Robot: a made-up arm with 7 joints. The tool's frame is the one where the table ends. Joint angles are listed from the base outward.
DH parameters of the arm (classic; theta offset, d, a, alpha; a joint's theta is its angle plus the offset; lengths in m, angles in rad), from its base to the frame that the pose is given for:
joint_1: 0 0.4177 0 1.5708
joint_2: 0 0.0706 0 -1.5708
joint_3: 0 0.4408 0.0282 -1.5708
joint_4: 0 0.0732 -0.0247 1.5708
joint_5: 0 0.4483 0 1.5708
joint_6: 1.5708 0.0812 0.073 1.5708
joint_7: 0 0.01 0 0
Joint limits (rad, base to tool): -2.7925..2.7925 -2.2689..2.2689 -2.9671..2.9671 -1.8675..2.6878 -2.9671..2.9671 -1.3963..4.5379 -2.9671..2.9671
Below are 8 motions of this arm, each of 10 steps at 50 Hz.
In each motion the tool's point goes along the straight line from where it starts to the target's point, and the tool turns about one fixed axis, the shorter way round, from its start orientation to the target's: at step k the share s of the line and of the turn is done. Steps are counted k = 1, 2, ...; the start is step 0. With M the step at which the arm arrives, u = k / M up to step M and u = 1 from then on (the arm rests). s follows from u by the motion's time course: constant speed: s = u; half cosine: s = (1 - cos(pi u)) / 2; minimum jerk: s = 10 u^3 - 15 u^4 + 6 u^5.
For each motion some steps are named. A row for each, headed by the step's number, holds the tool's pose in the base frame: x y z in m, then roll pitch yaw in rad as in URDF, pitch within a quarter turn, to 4 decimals.
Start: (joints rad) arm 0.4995 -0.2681 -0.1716 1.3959 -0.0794 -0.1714 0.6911
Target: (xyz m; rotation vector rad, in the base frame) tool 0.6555 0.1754 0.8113 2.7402 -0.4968 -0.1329
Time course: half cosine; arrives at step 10
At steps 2, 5, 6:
2: 0.6546 0.1628 0.7996 2.8680 0.1102 -0.3809
5: 0.6550 0.1685 0.8049 2.8273 0.0738 -0.3743
6: 0.6552 0.1706 0.8068 2.8117 0.0599 -0.3714

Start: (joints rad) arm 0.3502 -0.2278 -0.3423 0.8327 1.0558 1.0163 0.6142
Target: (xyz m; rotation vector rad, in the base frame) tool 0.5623 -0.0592 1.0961 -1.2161 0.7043 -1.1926
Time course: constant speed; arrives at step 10
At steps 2, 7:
2: 0.5790 -0.0308 1.0780 -1.3836 -0.1522 -1.1194
7: 0.5686 -0.0486 1.0893 -1.3326 -0.1677 -1.2188

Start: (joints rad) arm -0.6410 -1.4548 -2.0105 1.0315 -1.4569 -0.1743 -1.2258
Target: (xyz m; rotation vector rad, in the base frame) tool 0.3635 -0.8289 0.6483 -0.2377 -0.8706 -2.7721
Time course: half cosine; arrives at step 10
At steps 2, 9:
2: 0.3421 -0.8373 0.6499 0.5789 -0.2105 -2.9611
9: 0.3629 -0.8291 0.6483 0.5893 -0.2216 -2.9711

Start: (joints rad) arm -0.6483 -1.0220 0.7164 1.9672 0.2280 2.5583 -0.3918
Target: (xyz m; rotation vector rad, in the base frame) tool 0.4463 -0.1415 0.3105 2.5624 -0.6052 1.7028
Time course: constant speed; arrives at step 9
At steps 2, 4, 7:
2: 0.4699 -0.1300 0.3181 -2.5209 -1.1028 -0.8904
4: 0.4632 -0.1333 0.3159 -2.5665 -1.1015 -0.8496
7: 0.4530 -0.1382 0.3127 -2.6342 -1.0980 -0.7890

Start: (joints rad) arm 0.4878 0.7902 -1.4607 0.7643 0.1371 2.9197 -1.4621
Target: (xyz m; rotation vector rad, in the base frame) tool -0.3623 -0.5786 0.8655 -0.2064 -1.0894 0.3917
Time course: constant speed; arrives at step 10
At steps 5, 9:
5: -0.3303 -0.5567 0.9090 -0.7881 -0.8716 0.8643
9: -0.3559 -0.5742 0.8742 -0.6881 -0.9427 0.8072

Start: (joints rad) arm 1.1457 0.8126 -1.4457 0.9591 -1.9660 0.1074 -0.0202
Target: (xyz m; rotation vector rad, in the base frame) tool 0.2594 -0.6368 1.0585 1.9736 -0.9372 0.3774
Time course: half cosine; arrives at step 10
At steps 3, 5, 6, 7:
3: 0.2192 -0.6362 1.0862 2.1227 -0.5427 -0.6885
5: 0.2341 -0.6364 1.0759 2.1961 -0.5694 -0.6580
6: 0.2419 -0.6365 1.0705 2.2349 -0.5842 -0.6427
7: 0.2490 -0.6366 1.0657 2.2699 -0.5979 -0.6294

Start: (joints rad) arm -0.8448 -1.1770 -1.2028 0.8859 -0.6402 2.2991 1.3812
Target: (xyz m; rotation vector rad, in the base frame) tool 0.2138 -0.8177 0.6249 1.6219 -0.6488 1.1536
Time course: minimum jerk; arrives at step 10
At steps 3, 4, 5, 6, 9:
3: 0.2814 -0.7930 0.6000 1.8435 -1.2716 0.3399
4: 0.2690 -0.7976 0.6046 1.8094 -1.2471 0.3335
5: 0.2542 -0.8030 0.6100 1.7714 -1.2182 0.3233
6: 0.2395 -0.8083 0.6154 1.7354 -1.1895 0.3109
9: 0.2145 -0.8174 0.6246 1.6776 -1.1413 0.2860

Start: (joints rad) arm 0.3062 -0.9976 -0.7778 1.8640 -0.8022 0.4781 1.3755
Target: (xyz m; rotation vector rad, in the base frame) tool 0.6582 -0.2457 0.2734 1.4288 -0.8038 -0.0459
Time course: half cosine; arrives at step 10
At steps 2, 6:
2: 0.6572 -0.2472 0.2761 1.7604 -0.5242 -0.6535
6: 0.6578 -0.2463 0.2744 1.6901 -0.4985 -0.6061

